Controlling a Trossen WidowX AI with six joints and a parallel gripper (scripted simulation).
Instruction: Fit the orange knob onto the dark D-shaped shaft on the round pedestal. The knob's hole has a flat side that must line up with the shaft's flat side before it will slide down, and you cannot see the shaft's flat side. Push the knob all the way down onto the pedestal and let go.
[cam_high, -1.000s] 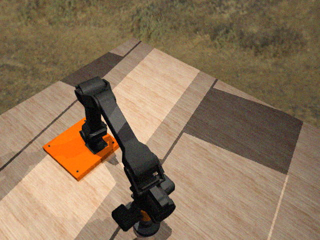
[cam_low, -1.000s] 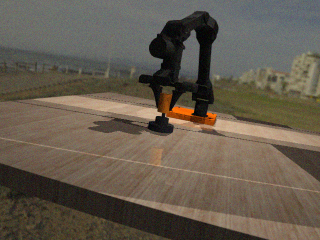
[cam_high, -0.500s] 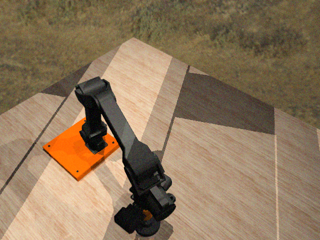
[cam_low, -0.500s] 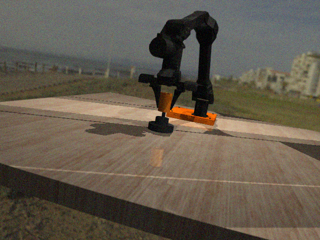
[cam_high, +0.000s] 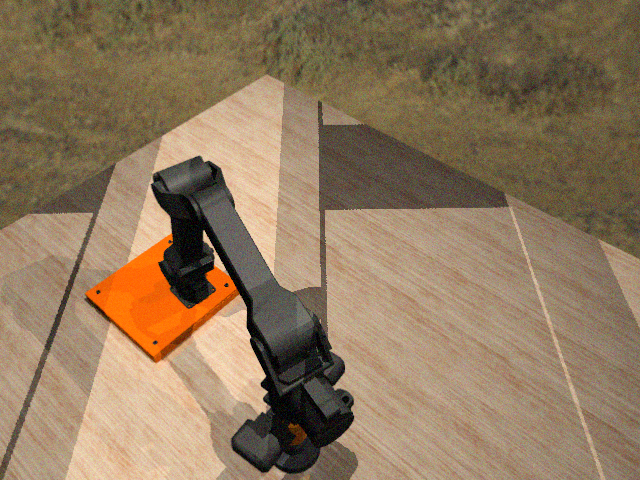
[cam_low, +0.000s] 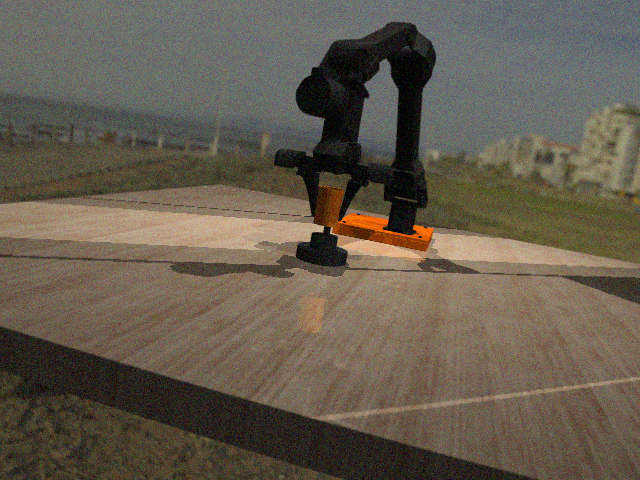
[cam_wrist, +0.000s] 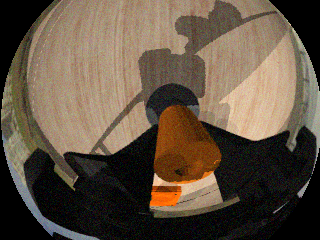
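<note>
My gripper tip is 40 mm above the dark round pedestal. Round my gripper tip: orange knob (20 mm above).
</note>
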